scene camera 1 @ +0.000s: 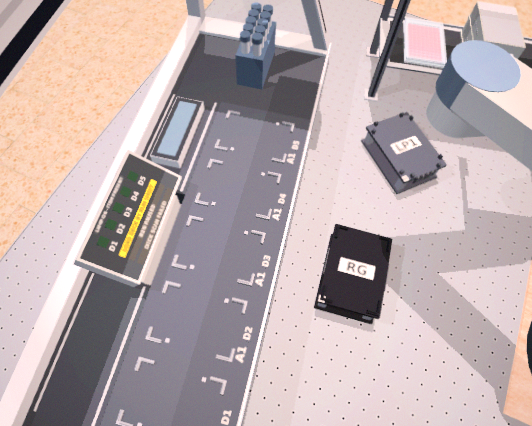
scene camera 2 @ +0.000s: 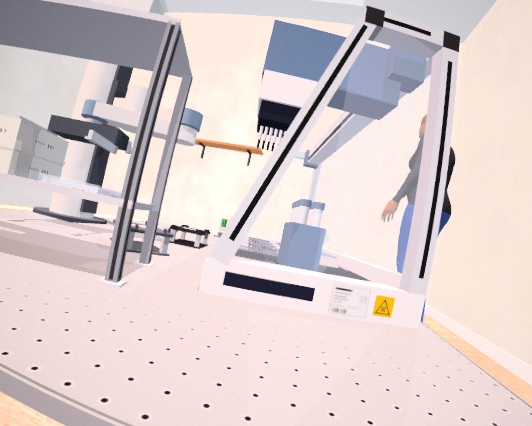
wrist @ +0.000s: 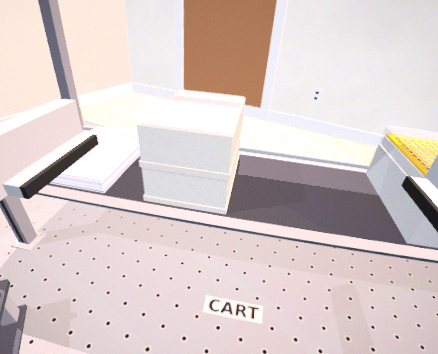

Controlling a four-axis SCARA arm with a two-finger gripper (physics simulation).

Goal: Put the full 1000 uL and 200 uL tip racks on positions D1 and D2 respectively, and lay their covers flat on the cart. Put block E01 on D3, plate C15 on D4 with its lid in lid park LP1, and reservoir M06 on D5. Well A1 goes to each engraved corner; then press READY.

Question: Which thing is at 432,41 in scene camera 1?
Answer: A flat white plate.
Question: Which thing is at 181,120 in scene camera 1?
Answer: A clear trough.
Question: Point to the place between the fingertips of my gripper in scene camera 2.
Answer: At 52,126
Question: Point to a pipetting head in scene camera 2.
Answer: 281,97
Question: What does my gripper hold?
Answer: Nothing.
